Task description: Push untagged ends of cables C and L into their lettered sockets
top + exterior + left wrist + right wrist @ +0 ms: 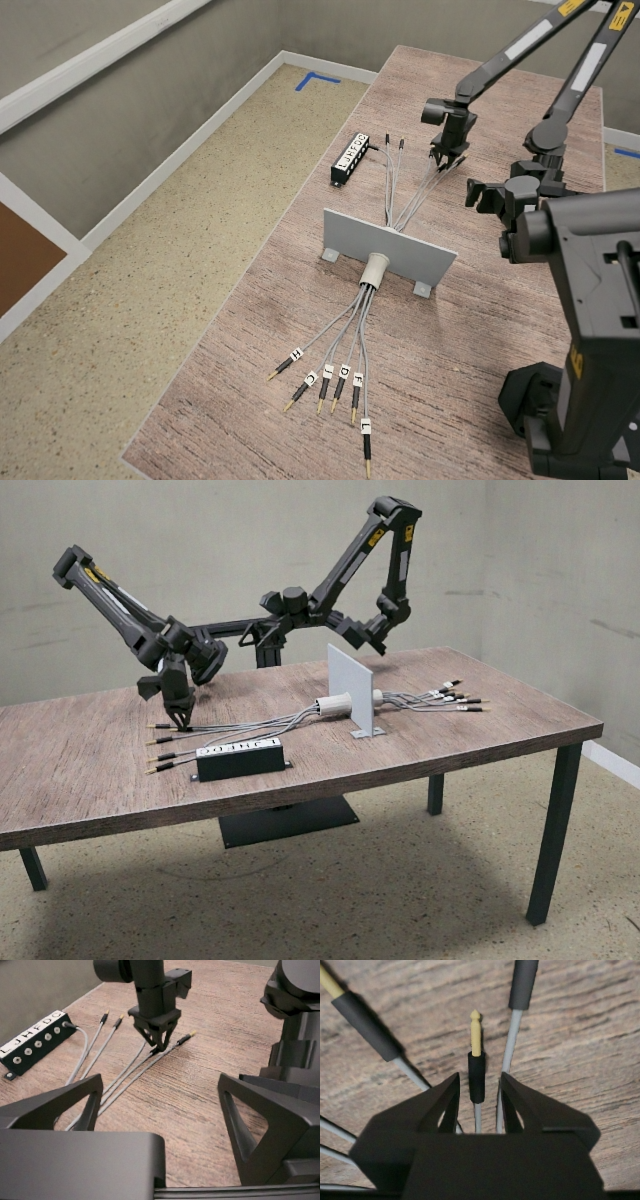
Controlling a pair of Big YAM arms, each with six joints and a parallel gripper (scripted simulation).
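The black cable plug lies 10 mm behind my right hand, 20 mm to the right of it and 10 mm below it. Also, from my right hand: grey upright panel 120 mm ahead, 440 mm to the left, 100 mm above; tagged plug 40 mm ahead, 860 mm to the left, 10 mm below.
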